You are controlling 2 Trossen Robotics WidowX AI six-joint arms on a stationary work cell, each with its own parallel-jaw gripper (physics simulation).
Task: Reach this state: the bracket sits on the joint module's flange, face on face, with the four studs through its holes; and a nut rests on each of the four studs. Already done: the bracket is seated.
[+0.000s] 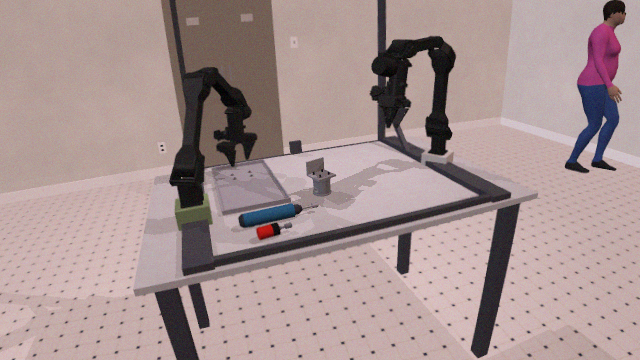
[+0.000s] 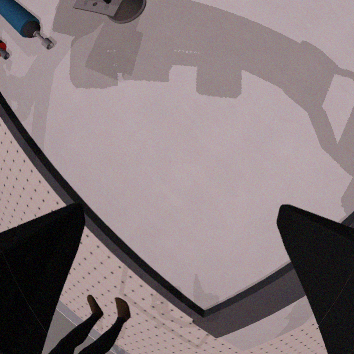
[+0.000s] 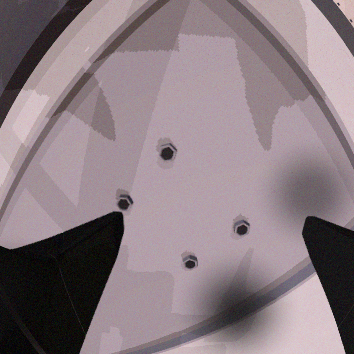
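Where they show: left gripper, fingertip midpoint: (image 1: pixel 392 128) (image 2: pixel 183 215); right gripper, fingertip midpoint: (image 1: pixel 240 163) (image 3: pixel 218 225); left arm's base at its link origin: (image 1: pixel 437 152); right arm's base at its link origin: (image 1: pixel 191 202).
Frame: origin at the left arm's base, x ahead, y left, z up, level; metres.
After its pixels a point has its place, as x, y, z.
The grey bracket (image 1: pixel 315 166) @[0.453, -0.269, 0.040] (image 2: pixel 95 6) @[0.465, -0.213, 0.020] sits on the joint module (image 1: pixel 322 188) @[0.482, -0.223, -0.019] (image 2: pixel 131 11) @[0.439, -0.222, -0.028], its upright plate rising at the back. Small dark stud ends show above its flat part; no nuts can be made out on them. Four hexagonal nuts (image 3: pixel 167 152) @[0.511, -0.636, -0.037] (image 3: pixel 124 202) @[0.532, -0.598, -0.037] (image 3: pixel 242 228) @[0.453, -0.598, -0.037] (image 3: pixel 190 262) @[0.480, -0.562, -0.037] lie apart in the shallow tray (image 1: pixel 254 204) @[0.669, -0.353, -0.030] (image 3: pixel 295 276) @[0.389, -0.561, -0.038]. My right gripper (image 1: pixel 240 162) @[0.479, -0.618, 0.001] (image 3: pixel 218 225) @[0.479, -0.618, 0.001] is open and empty above the tray, over the nuts' end. My left gripper (image 1: pixel 393 123) @[0.305, -0.061, 0.162] (image 2: pixel 183 215) @[0.305, -0.061, 0.162] is open and empty, high above the table's right side.
A blue tool (image 1: pixel 270 215) @[0.714, -0.241, -0.017] (image 2: pixel 17 17) @[0.663, -0.237, -0.006] with a thin metal tip lies in front of the tray. A red tool (image 1: pixel 268 231) @[0.779, -0.189, -0.021] (image 2: pixel 2 49) @[0.733, -0.186, -0.032] lies nearer the front edge. A dark rail (image 1: pixel 350 231) @[0.653, -0.012, -0.031] borders the table. A person (image 1: pixel 602 60) stands beyond it at the right.
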